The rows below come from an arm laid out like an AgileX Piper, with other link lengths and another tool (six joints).
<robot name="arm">
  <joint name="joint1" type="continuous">
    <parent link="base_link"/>
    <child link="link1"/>
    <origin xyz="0 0 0.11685" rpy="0 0 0"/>
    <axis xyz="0 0 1"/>
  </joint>
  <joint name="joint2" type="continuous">
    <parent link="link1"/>
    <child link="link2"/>
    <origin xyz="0 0 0" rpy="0 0 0"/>
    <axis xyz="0 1 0"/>
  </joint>
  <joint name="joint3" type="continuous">
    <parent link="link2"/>
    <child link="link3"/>
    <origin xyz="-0.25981 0 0.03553" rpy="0 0 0"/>
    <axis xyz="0 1 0"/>
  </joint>
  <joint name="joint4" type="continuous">
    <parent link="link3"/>
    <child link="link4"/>
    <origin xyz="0.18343 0 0.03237" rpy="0 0 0"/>
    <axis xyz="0.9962 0 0.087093"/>
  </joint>
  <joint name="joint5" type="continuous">
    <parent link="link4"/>
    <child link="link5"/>
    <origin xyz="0 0 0" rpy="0 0 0"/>
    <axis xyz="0 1 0"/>
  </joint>
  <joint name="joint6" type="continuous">
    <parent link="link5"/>
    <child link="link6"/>
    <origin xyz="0.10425 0 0.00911" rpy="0 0 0"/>
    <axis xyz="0.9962 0 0.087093"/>
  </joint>
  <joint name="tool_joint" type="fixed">
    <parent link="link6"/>
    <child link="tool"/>
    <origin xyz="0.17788 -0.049 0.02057" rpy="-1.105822 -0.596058 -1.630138"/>
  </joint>
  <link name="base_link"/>
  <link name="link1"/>
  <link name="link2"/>
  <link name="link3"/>
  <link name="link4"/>
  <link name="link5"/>
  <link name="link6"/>
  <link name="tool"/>
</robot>
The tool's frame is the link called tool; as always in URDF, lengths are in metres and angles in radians. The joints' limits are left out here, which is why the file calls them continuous.
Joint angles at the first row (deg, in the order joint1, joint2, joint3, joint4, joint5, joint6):
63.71 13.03 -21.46 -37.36 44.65 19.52
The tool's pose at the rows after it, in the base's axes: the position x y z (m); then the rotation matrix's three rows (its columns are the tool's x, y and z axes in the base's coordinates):
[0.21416 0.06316 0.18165], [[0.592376 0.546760 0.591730], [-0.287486 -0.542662 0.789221], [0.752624 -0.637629 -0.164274]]
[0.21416 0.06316 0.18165], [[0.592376 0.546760 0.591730], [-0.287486 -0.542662 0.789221], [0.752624 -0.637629 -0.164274]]
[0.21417 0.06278 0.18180], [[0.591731 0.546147 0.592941], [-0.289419 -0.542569 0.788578], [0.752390 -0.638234 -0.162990]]
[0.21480 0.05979 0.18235], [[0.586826 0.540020 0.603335], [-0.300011 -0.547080 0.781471], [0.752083 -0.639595 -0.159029]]
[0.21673 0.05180 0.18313], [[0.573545 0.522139 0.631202], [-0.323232 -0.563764 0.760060], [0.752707 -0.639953 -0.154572]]
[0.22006 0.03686 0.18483], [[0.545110 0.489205 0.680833], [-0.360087 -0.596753 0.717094], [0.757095 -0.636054 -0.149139]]
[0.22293 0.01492 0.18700], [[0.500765 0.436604 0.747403], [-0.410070 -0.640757 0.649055], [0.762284 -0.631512 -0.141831]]
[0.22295 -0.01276 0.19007], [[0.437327 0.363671 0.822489], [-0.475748 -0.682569 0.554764], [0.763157 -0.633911 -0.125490]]
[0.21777 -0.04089 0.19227], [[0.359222 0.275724 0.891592], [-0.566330 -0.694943 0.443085], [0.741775 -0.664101 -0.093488]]
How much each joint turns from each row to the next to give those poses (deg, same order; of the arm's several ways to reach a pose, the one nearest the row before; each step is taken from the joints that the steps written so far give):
0.00 0.00 -0.01 0.00 0.00 0.01
0.00 0.00 0.00 0.00 0.00 0.00
-0.09 -0.08 0.00 0.03 0.00 -0.01
-0.75 -0.23 0.01 0.02 0.00 0.00
-2.02 -0.27 0.01 -0.06 0.00 0.00
-3.66 -0.26 0.01 -0.39 0.00 0.00
-5.34 -0.36 0.01 -0.48 0.00 0.00
-6.91 -0.66 0.02 -0.34 -0.20 0.31
-7.96 -1.06 0.01 0.71 -0.71 1.39

